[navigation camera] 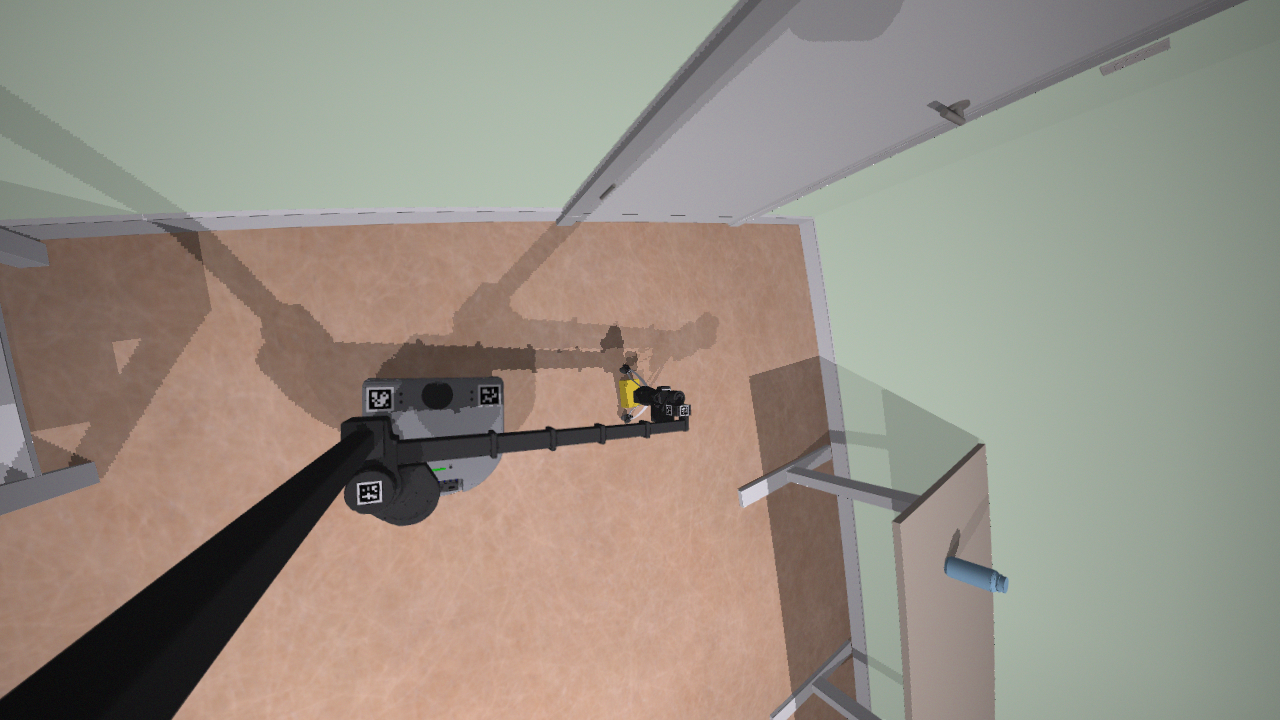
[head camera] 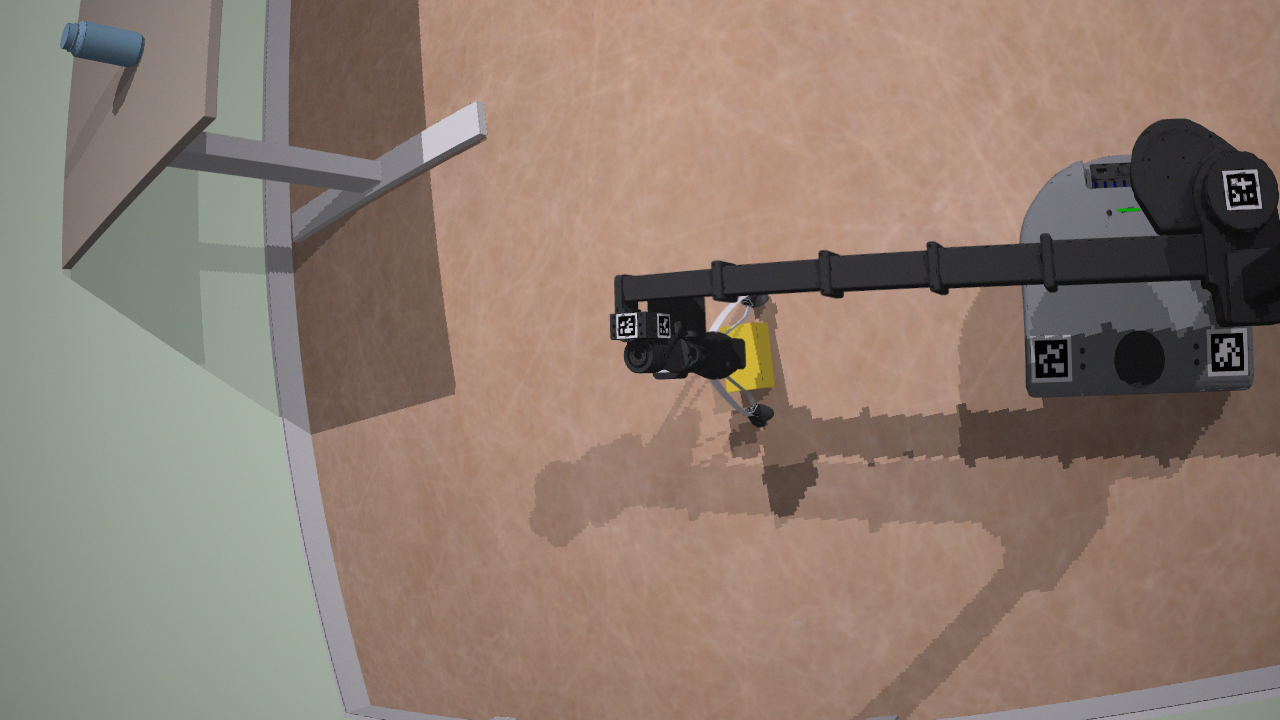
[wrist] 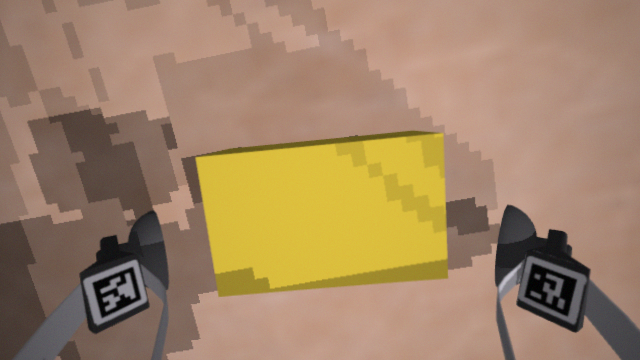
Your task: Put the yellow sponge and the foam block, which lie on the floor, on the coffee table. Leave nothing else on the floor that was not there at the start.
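Places are measured from the robot's base along level axes (x up, y right, z ahead), in centimetres.
Pixels of known places: gripper, fingertip midpoint: [navigation camera: 623, 393] [head camera: 763, 355]; robot's base at its link origin: [navigation camera: 436, 393] [head camera: 1135, 357].
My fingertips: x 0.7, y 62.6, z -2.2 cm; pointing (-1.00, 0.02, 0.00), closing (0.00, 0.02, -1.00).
Note:
Ahead of a thing's pixels: the offset from my fingertips to its top centre. "spot": to the spot under its first point. Level surfaces: height alone.
The yellow sponge {dx +3.8, dy +2.1, dz +0.2 cm} [head camera: 759, 344] [navigation camera: 627, 392] [wrist: 310, 210] lies on the floor. My gripper [head camera: 759, 357] [navigation camera: 626, 393] [wrist: 328, 235] is open, with one fingertip out past each short end of the sponge. In the wrist view there is a gap on both sides, and the fingertips are level with the sponge's lower half. The wrist hides part of the sponge in the head view. The foam block does not show. A table with a tan top {dx +71.3 cm} [head camera: 165, 116] [navigation camera: 939, 644] stands by the wall; I cannot tell if it is the coffee table.
A blue bottle {dx +87.8, dy +89.2, dz -61.2 cm} [head camera: 107, 44] [navigation camera: 973, 574] lies on the tan top. The table's grey foot [head camera: 452, 132] [navigation camera: 760, 490] reaches over the floor. My base [head camera: 1065, 268] [navigation camera: 469, 422] is across from the table. A grey door [navigation camera: 805, 116] and another furniture foot {spot: dx +11.9, dy -135.4, dz -13.6 cm} [navigation camera: 49, 486] show in the navigation view.

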